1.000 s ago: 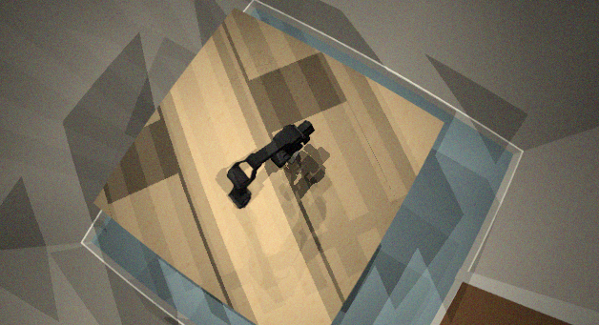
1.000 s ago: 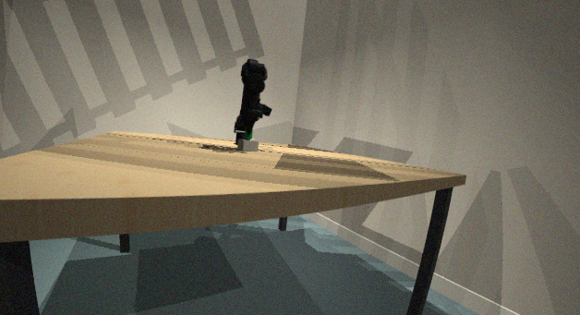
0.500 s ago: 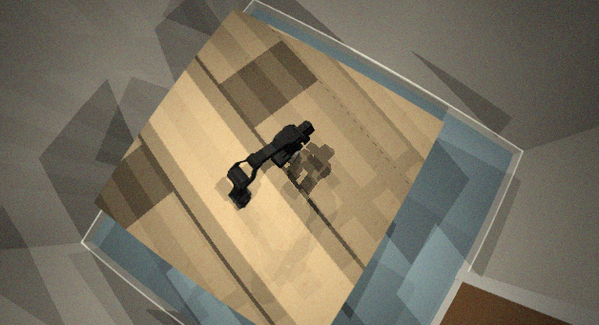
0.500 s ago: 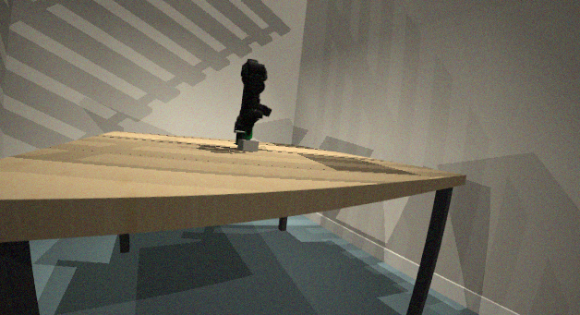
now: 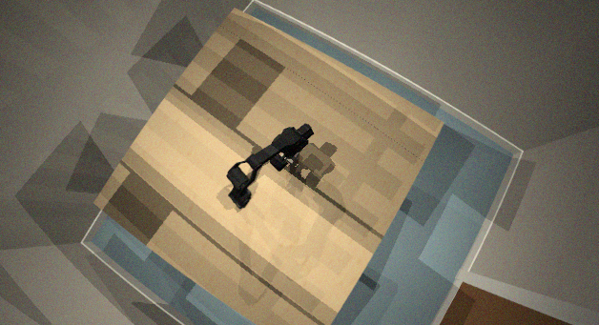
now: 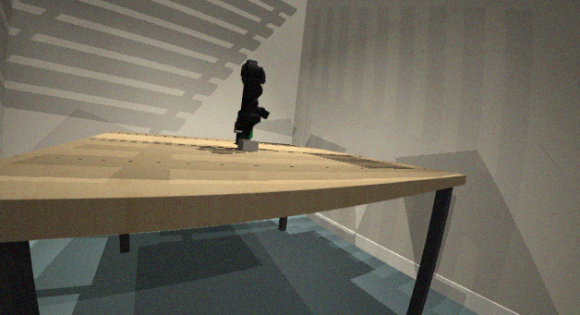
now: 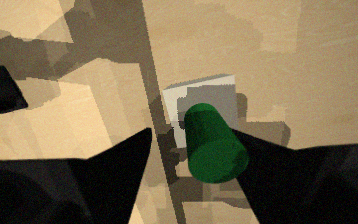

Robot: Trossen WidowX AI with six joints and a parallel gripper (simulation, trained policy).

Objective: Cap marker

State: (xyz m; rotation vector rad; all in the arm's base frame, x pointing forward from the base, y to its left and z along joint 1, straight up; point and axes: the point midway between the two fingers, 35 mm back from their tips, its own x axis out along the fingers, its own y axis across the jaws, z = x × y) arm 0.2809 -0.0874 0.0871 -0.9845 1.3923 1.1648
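My gripper tip is 2 cm below the green cap, 2 cm short of it and 1 cm to the right of it. From my gripper tip the other things lie so: holder block: 3 cm below, 2 cm ahead, 1 cm to the left.
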